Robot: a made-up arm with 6 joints. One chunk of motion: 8 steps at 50 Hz.
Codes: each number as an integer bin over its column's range. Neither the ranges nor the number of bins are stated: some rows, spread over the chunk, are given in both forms.
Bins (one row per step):
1: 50 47 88 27 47 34
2: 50 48 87 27 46 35
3: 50 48 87 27 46 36
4: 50 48 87 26 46 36
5: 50 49 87 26 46 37
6: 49 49 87 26 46 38
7: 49 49 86 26 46 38
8: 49 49 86 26 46 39
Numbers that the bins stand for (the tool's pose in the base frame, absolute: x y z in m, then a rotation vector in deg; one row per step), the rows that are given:
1: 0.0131 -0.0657 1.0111 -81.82 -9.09 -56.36
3: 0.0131 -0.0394 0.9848 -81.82 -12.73 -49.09
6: -0.0131 -0.0131 0.9848 -85.45 -12.73 -41.82
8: -0.0131 -0.0131 0.9586 -85.45 -12.73 -38.18
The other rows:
2: 0.0131 -0.0394 0.9848 -81.82 -12.73 -52.73
4: 0.0131 -0.0394 0.9848 -85.45 -12.73 -49.09
5: 0.0131 -0.0131 0.9848 -85.45 -12.73 -45.45
7: -0.0131 -0.0131 0.9586 -85.45 -12.73 -41.82

